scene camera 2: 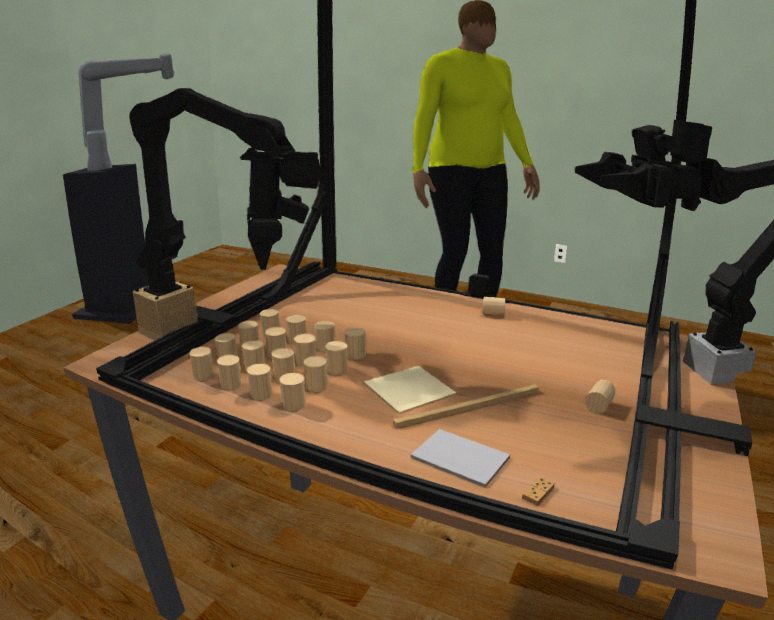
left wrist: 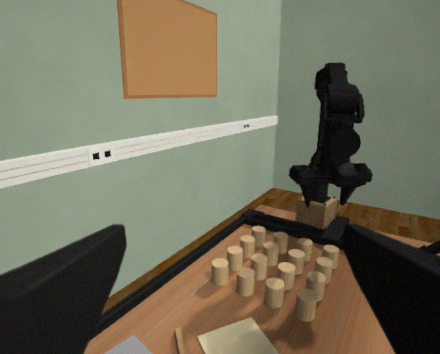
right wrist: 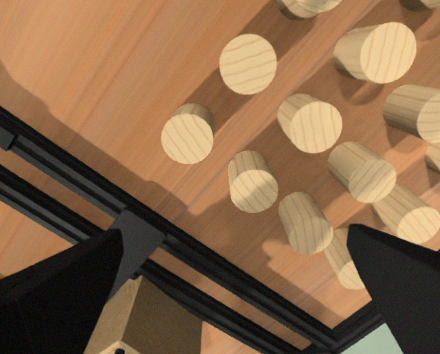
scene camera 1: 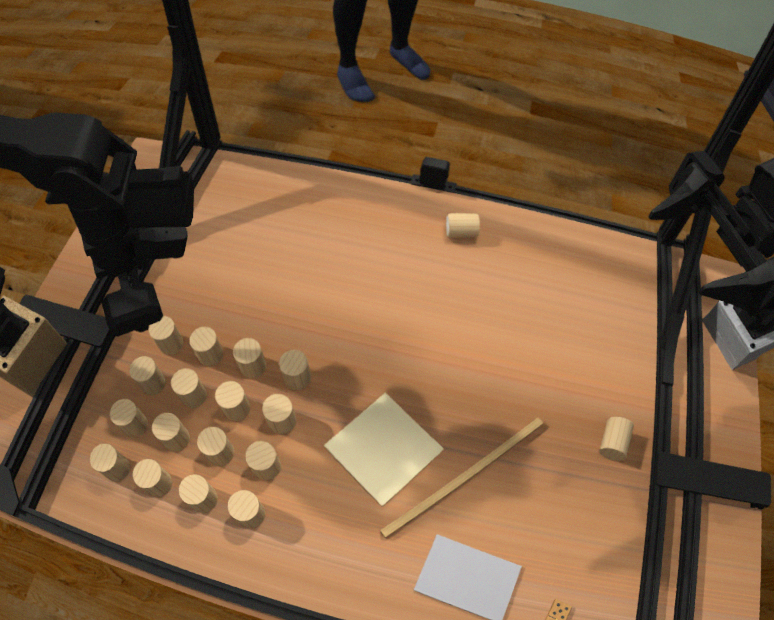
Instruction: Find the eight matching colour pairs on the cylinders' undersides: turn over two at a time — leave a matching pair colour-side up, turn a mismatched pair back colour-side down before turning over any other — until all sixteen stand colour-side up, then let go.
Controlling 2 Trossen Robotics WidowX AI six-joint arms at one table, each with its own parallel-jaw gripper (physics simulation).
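Frame: origin at the left arm's base, x ahead, y left, z up, level; centimetres.
Seen in the pictures: left gripper, fingertip midpoint: [scene camera 2: 587, 174] [left wrist: 235, 235] [scene camera 1: 675, 251]; right gripper, fingertip midpoint: [scene camera 2: 262, 262] [left wrist: 324, 205] [right wrist: 235, 237]; left arm's base, link origin: [scene camera 2: 722, 342] [scene camera 1: 755, 317]; right arm's base, link origin: [scene camera 2: 162, 289] [left wrist: 317, 198] [scene camera 1: 3, 332].
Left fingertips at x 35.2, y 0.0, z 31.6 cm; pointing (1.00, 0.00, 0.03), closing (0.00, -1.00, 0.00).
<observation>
Pixels of each thing's top centre, then the offset from my left fingertips to it. "pt": a spot on its surface instead.
- pale yellow square, surface spot: [scene camera 1: 384, 448] [scene camera 2: 409, 387] pt dy -2.8, dx +27.4, dz -37.6 cm
- wooden stick, top centre: [scene camera 1: 466, 475] [scene camera 2: 470, 402] dy +4.7, dx +18.4, dz -36.8 cm
- grey sheet, top centre: [scene camera 1: 468, 578] [scene camera 2: 460, 454] dy +17.8, dx +23.1, dz -37.3 cm
- domino, top centre: [scene camera 2: 539, 488] dy +27.1, dx +14.4, dz -37.1 cm
- loose cylinder, top centre: [scene camera 1: 463, 217] [scene camera 2: 494, 298] dy -34.1, dx +2.9, dz -33.9 cm
Several plain wooden cylinders [scene camera 1: 231, 399] [scene camera 2: 282, 362] [left wrist: 274, 294] [right wrist: 187, 135] stand upright and apart in a square grid at the left of the table in both scene views. Their visible top faces show bare wood grain with no colour; their undersides are hidden. My right gripper [scene camera 1: 132, 308] [scene camera 2: 262, 264] [left wrist: 324, 205] [right wrist: 235, 237] is open and empty, above the table near the grid's far left corner in scene camera 1. My left gripper [scene camera 1: 678, 253] [scene camera 2: 578, 169] [left wrist: 235, 235] is open and empty, raised high at the right edge, far from the grid.
A pale yellow square [scene camera 1: 384, 448] [scene camera 2: 410, 387], a wooden stick [scene camera 1: 462, 477] [scene camera 2: 465, 406], a grey sheet [scene camera 1: 468, 576] [scene camera 2: 460, 455] and a domino [scene camera 1: 559, 609] [scene camera 2: 538, 490] lie right of the grid. One loose cylinder [scene camera 1: 462, 226] [scene camera 2: 493, 306] lies at the back, another [scene camera 1: 617, 437] [scene camera 2: 600, 395] at the right.
</observation>
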